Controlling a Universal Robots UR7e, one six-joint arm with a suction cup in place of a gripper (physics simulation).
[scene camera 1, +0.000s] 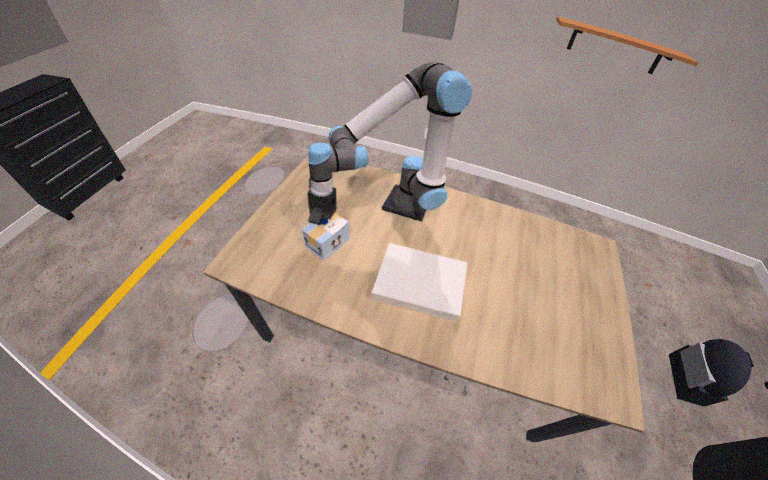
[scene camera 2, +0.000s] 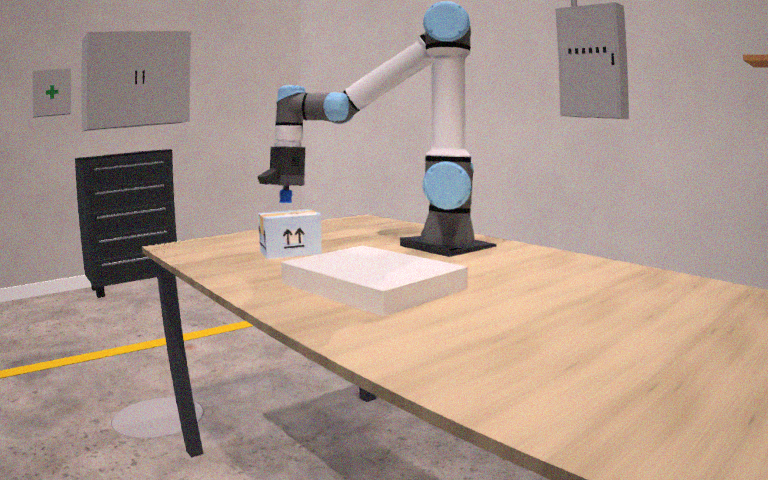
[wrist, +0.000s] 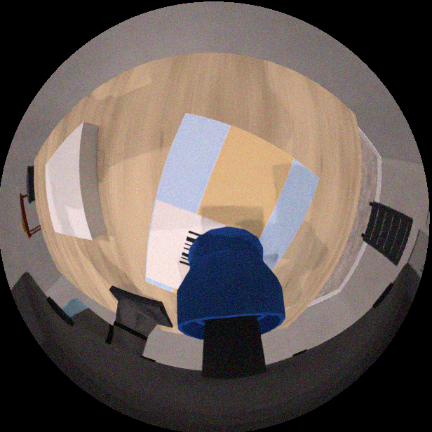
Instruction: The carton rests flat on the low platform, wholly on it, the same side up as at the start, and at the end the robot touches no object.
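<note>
The carton, pale blue with an orange stripe, a white label on top and two up arrows on one side, stands upright on the table to the left of the platform in both scene views. The low white platform lies flat, with the carton apart from it. My gripper, a blue suction cup, points down over the carton's top. Scene camera 2 shows a small gap between them. It holds nothing, so it is open. The cup hides part of the carton's top in the wrist view.
The wooden table carries the robot's dark base plate, behind the platform. A black drawer cabinet stands on the floor beyond the table's left end.
</note>
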